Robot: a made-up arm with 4 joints.
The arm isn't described. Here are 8 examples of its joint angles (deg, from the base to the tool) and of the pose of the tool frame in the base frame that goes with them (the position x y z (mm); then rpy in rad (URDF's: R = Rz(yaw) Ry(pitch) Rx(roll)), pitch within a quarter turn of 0, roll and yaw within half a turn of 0).
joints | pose
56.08 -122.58 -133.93 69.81 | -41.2 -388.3 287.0 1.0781 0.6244 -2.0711
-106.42 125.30 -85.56 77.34 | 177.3 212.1 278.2 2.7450 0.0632 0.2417
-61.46 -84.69 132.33 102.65 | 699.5 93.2 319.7 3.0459 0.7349 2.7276
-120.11 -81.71 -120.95 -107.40 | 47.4 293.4 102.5 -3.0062 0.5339 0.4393
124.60 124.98 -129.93 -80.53 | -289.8 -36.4 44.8 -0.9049 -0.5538 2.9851
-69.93 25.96 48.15 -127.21 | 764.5 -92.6 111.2 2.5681 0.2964 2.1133
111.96 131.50 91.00 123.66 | -659.6 240.3 112.8 0.1369 -0.0131 -0.3948
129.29 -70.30 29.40 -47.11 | -592.2 262.8 -80.5 -0.1184 -0.9618 -1.2249
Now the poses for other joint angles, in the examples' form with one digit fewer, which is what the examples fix.
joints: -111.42 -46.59 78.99 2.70
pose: 562 490 25 -0.851 -0.139 -2.901
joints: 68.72 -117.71 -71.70 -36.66
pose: -121 -371 8 2.716 -0.282 -2.923
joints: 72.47 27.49 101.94 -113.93
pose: -521 -570 17 2.459 -0.096 0.491
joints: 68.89 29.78 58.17 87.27
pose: -632 -340 -5 -1.071 0.265 -0.126
